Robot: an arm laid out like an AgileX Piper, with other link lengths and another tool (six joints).
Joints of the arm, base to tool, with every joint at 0 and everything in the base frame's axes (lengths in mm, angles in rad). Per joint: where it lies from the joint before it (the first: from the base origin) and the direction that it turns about. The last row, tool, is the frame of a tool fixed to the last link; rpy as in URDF.
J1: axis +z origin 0 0 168.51
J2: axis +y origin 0 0 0
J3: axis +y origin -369.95 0 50.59
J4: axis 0.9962 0 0.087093 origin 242.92 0 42.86
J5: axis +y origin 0 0 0
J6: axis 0.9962 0 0.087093 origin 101.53 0 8.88
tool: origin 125.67 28 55.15 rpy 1.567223 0.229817 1.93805
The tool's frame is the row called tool.
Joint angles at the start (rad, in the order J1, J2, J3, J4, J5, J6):
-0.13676, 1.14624, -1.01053, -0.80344, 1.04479, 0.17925
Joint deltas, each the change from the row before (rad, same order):
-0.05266, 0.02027, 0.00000, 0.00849, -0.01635, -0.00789
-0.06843, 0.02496, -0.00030, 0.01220, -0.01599, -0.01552
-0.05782, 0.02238, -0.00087, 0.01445, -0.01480, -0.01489
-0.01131, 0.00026, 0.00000, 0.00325, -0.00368, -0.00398
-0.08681, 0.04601, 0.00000, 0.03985, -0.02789, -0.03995
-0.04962, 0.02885, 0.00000, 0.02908, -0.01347, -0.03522
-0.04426, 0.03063, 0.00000, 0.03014, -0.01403, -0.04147
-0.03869, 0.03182, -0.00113, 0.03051, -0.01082, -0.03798
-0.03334, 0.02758, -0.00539, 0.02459, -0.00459, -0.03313
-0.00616, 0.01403, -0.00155, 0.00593, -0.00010, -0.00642
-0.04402, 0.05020, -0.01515, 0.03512, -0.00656, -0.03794
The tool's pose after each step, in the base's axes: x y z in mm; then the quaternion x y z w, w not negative. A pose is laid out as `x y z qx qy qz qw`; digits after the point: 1 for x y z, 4 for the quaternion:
272.8 -164.3 386.4 0.6212 0.7362 -0.0394 0.2655
269.5 -180.8 378.6 0.6397 0.7240 -0.0483 0.2535
266.5 -194.3 371.4 0.6551 0.7137 -0.0536 0.2421
265.1 -196.6 371.2 0.6576 0.7115 -0.0537 0.2416
262.4 -215.0 353.9 0.6774 0.7013 -0.0572 0.2144
259.9 -224.8 341.9 0.6869 0.6978 -0.0589 0.1943
258.3 -233.0 329.1 0.6927 0.6976 -0.0597 0.1729
257.2 -240.1 316.2 0.6983 0.6972 -0.0585 0.1514
255.5 -246.9 306.4 0.7035 0.6957 -0.0579 0.1336
256.1 -248.7 301.5 0.7048 0.6958 -0.0581 0.1257
256.5 -259.7 286.5 0.7135 0.6913 -0.0537 0.1007

